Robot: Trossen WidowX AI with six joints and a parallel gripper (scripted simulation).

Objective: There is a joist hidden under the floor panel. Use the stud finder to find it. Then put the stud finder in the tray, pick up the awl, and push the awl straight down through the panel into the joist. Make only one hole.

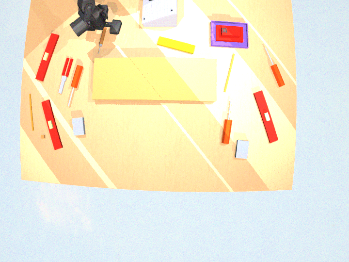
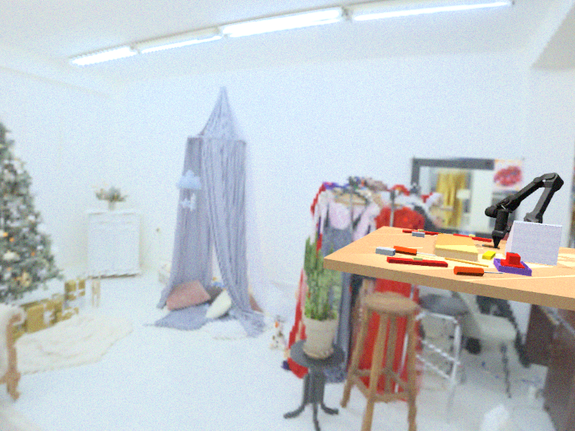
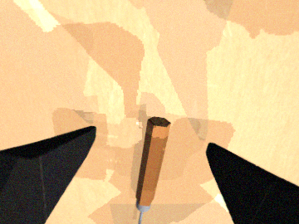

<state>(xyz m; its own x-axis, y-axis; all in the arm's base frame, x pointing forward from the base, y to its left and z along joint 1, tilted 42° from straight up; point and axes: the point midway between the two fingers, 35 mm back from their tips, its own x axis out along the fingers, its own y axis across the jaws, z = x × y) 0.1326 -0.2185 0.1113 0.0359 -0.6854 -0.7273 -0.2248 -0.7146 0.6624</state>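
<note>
Now: the awl 6 cm ahead of my gripper tip and 1 cm to the right of it. Also, from my gripper tip: red stud finder 55 cm to the left, 4 cm above, 3 cm ahead; yellow block 32 cm to the left, 8 cm ahead; red two-handled tool 20 cm ahead, 19 cm to the right.
</note>
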